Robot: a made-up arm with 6 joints.
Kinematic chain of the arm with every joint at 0, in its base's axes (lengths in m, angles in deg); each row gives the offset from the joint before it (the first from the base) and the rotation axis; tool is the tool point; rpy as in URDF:
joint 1: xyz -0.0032 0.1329 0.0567 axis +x
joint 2: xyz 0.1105 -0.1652 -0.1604 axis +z
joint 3: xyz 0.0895 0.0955 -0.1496 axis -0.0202 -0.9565 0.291
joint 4: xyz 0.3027 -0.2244 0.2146 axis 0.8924 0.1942 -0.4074
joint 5: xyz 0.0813 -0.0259 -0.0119 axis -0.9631 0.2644 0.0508
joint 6: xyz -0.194 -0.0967 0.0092 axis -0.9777 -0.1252 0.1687
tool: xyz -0.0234 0.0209 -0.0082 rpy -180 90 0
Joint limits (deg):
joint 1: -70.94..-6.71
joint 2: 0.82..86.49
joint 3: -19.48..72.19
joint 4: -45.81..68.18
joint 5: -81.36..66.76
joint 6: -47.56..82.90
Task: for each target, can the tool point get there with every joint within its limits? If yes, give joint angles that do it. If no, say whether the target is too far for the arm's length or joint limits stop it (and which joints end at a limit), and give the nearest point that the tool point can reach.
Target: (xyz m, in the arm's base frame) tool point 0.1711 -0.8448 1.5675
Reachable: no: too far | nearest point 0.4386 -0.2375 0.4476 | short by 1.302 m
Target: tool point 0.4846 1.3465 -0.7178
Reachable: no: too far | nearest point 0.3897 0.2442 -0.2351 | short by 1.207 m
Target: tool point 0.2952 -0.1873 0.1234
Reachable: yes | joints -17.83 14.94 60.61 -5.29 -21.41 63.50
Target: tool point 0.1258 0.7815 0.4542
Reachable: no: joint limits stop it (at a limit: joint 1, joint 5, joint 6) | nearest point 0.2502 0.1858 0.2392 | short by 0.645 m
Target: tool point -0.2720 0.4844 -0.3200
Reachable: no: joint limits stop it (at a limit: joint 1, joint 2, joint 3, joint 4, joint 5, joint 6) | nearest point 0.1054 0.3106 -0.1676 | short by 0.443 m
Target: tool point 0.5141 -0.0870 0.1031
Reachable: yes | joints -50.67 43.42 -12.38 -15.49 -1.80 68.86
